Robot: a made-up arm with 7 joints.
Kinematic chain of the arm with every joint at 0, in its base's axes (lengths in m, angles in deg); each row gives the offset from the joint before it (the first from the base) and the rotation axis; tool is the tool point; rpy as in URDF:
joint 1: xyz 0 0 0.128 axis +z
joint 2: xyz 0 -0.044 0.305 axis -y
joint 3: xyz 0 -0.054 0.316 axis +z
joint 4: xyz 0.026 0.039 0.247 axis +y
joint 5: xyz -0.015 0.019 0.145 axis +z
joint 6: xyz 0 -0.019 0.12 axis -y
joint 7: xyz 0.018 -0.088 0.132 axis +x
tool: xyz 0 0 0 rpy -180 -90 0
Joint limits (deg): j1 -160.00..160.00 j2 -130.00..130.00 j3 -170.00..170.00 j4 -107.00..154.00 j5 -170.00..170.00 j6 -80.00..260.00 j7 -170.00..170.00
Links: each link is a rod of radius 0.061 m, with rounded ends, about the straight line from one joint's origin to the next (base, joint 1, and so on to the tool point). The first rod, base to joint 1, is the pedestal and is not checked.
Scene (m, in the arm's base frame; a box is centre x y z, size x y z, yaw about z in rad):
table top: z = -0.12
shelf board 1: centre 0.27 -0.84 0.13 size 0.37 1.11 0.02 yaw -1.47
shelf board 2: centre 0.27 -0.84 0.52 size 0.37 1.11 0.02 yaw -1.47
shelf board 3: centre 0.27 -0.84 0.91 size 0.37 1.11 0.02 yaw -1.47
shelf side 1: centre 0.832 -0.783 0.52 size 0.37 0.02 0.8 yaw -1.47
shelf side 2: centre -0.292 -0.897 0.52 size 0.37 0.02 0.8 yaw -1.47
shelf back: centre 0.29 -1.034 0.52 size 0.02 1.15 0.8 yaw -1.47
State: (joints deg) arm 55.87 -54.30 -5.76 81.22 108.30 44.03 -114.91
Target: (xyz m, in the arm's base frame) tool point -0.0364 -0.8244 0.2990
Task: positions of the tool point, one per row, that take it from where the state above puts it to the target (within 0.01 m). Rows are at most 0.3 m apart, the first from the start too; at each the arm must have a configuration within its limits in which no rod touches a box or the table.
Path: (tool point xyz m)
1: 0.5228 0.3550 0.6114
2: 0.5089 0.1767 0.7908
3: 0.4294 -0.0360 0.9005
4: 0.3027 -0.2478 0.9185
5: 0.1590 -0.4229 0.8421
6: 0.0326 -0.5345 0.6894
7: -0.0476 -0.5706 0.4945
8: -0.0655 -0.5360 0.2991
9: -0.0463 -0.6459 0.2950
10: -0.0372 -0.7433 0.2957
11: -0.0364 -0.8244 0.2991

